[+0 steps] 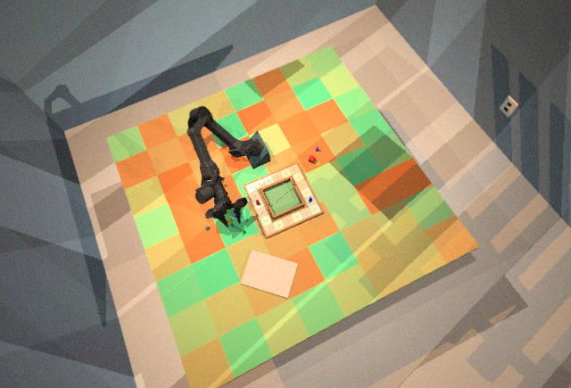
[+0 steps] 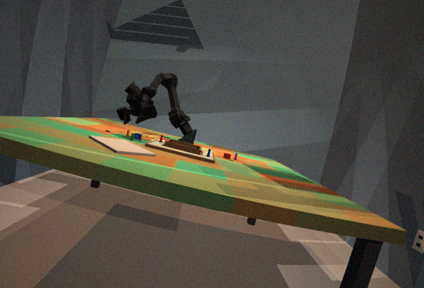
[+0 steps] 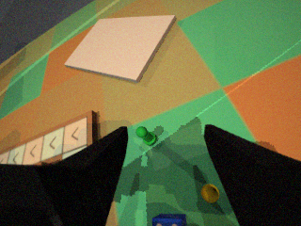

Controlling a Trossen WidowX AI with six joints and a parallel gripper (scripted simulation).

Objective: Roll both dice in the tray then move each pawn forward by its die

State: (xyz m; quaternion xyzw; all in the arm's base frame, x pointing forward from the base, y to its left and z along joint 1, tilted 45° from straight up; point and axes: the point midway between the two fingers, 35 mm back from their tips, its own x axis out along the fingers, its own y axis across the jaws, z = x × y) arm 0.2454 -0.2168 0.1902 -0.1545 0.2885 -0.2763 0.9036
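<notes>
The yellow disc is 60 mm behind my gripper tip, 500 mm to the left of it and 60 mm below it. From my gripper tip the other things lie so: yellow pawn (50 mm behind, 10 mm to the right, 50 mm below); then green pawn (30 mm ahead, 30 mm to the left, 50 mm below); then dark disc (80 mm behind, 100 mm to the right, 60 mm below).
</notes>
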